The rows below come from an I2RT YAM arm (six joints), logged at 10 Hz.
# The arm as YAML. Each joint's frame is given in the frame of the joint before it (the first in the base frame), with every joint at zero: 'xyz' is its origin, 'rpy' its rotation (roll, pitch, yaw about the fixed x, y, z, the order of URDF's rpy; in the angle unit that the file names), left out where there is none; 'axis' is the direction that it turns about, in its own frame. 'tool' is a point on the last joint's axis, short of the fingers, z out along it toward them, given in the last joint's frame.
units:
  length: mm
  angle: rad
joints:
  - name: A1
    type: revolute
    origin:
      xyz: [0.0, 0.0, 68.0]
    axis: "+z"
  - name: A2
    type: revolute
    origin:
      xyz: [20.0, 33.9, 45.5]
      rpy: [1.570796, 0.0, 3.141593]
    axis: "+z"
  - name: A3
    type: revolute
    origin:
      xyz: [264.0, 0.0, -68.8]
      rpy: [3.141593, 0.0, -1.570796]
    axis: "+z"
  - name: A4
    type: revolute
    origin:
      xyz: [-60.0, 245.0, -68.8]
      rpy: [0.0, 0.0, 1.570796]
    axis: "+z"
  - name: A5
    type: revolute
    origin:
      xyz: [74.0, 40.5, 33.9]
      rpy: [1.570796, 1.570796, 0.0]
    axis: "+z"
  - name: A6
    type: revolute
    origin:
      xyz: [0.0, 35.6, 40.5]
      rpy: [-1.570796, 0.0, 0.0]
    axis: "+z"
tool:
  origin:
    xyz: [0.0, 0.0, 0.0]
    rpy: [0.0, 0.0, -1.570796]
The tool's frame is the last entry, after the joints.
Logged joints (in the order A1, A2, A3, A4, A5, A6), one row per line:
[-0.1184, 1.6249, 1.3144, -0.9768, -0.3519, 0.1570]
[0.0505, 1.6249, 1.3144, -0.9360, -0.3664, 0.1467]
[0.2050, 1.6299, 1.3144, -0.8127, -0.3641, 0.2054]
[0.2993, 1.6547, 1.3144, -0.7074, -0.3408, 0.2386]
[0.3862, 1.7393, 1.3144, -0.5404, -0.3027, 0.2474]
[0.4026, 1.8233, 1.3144, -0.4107, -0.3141, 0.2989]
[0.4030, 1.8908, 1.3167, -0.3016, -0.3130, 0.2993]
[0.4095, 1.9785, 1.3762, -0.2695, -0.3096, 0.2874]
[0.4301, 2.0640, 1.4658, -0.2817, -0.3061, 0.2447]
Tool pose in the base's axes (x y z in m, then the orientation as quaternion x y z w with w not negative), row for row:
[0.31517, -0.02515, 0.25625, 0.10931, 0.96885, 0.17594, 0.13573]
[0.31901, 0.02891, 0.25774, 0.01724, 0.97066, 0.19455, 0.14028]
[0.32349, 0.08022, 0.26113, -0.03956, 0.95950, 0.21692, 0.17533]
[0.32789, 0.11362, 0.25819, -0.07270, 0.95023, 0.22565, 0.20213]
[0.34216, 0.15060, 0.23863, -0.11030, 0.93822, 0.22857, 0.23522]
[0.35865, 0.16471, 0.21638, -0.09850, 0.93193, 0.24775, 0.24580]
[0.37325, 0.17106, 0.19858, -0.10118, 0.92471, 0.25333, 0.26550]
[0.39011, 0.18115, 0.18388, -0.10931, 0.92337, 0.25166, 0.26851]
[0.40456, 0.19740, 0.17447, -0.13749, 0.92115, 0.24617, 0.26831]
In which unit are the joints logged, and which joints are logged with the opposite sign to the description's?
The joints are logged in radians. Opposite sign: none.
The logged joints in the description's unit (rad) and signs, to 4 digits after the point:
[-0.1184, 1.6249, 1.3144, -0.9768, -0.3519, 0.1570]
[0.0505, 1.6249, 1.3144, -0.9360, -0.3664, 0.1467]
[0.2050, 1.6299, 1.3144, -0.8127, -0.3641, 0.2054]
[0.2993, 1.6547, 1.3144, -0.7074, -0.3408, 0.2386]
[0.3862, 1.7393, 1.3144, -0.5404, -0.3027, 0.2474]
[0.4026, 1.8233, 1.3144, -0.4107, -0.3141, 0.2989]
[0.4030, 1.8908, 1.3167, -0.3016, -0.3130, 0.2993]
[0.4095, 1.9785, 1.3762, -0.2695, -0.3096, 0.2874]
[0.4301, 2.0640, 1.4658, -0.2817, -0.3061, 0.2447]

